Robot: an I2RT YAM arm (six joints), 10 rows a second.
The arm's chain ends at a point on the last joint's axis. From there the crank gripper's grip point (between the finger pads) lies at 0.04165 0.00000 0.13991 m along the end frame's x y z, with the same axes.
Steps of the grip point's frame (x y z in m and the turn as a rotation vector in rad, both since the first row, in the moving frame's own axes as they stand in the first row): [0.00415, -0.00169, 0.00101, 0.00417, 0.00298, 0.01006]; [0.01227, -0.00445, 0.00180, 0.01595, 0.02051, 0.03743]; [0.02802, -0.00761, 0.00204, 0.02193, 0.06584, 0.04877]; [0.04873, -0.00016, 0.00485, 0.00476, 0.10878, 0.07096]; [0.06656, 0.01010, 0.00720, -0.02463, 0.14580, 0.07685]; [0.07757, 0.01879, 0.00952, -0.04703, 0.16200, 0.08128]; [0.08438, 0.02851, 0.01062, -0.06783, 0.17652, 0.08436]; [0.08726, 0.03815, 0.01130, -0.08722, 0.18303, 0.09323]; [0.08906, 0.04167, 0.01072, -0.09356, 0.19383, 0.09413]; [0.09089, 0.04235, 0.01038, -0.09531, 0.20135, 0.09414]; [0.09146, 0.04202, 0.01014, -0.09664, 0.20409, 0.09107]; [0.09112, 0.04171, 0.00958, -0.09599, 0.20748, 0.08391]
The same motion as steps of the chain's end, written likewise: [0.00373, -0.00153, 0.00114, 0.00417, 0.00298, 0.01006]; [0.00940, -0.00384, 0.00269, 0.01595, 0.02051, 0.03743]; [0.01888, -0.00683, 0.00509, 0.02193, 0.06584, 0.04877]; [0.03388, -0.00299, 0.01019, 0.00476, 0.10878, 0.07096]; [0.04695, 0.00278, 0.01481, -0.02463, 0.14580, 0.07685]; [0.05599, 0.00812, 0.01829, -0.04703, 0.16200, 0.08128]; [0.06105, 0.01481, 0.02053, -0.06783, 0.17652, 0.08436]; [0.06331, 0.02134, 0.02189, -0.08722, 0.18303, 0.09323]; [0.06377, 0.02392, 0.02213, -0.09356, 0.19383, 0.09413]; [0.06464, 0.02434, 0.02233, -0.09531, 0.20135, 0.09414]; [0.06483, 0.02399, 0.02229, -0.09664, 0.20409, 0.09107]; [0.06398, 0.02415, 0.02194, -0.09599, 0.20748, 0.08391]
